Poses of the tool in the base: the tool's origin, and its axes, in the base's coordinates. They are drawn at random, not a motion.
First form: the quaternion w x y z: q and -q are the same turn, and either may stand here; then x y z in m.
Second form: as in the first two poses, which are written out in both.
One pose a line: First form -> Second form
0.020, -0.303, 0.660, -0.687, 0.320, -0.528, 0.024 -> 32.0, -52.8, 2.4, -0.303, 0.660, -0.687, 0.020
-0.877, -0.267, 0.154, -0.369, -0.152, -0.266, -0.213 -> -15.2, -26.6, -21.3, 0.267, -0.154, 0.369, 0.877
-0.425, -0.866, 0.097, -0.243, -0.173, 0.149, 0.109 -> -17.3, 14.9, 10.9, 0.866, -0.097, 0.243, 0.425
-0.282, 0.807, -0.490, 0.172, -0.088, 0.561, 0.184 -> -8.8, 56.1, 18.4, -0.807, 0.490, -0.172, 0.282
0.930, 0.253, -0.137, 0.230, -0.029, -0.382, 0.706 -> -2.9, -38.2, 70.6, 0.253, -0.137, 0.230, 0.930
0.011, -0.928, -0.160, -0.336, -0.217, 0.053, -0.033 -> -21.7, 5.3, -3.3, -0.928, -0.160, -0.336, 0.011
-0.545, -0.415, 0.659, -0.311, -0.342, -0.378, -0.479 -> -34.2, -37.8, -47.9, 0.415, -0.659, 0.311, 0.545
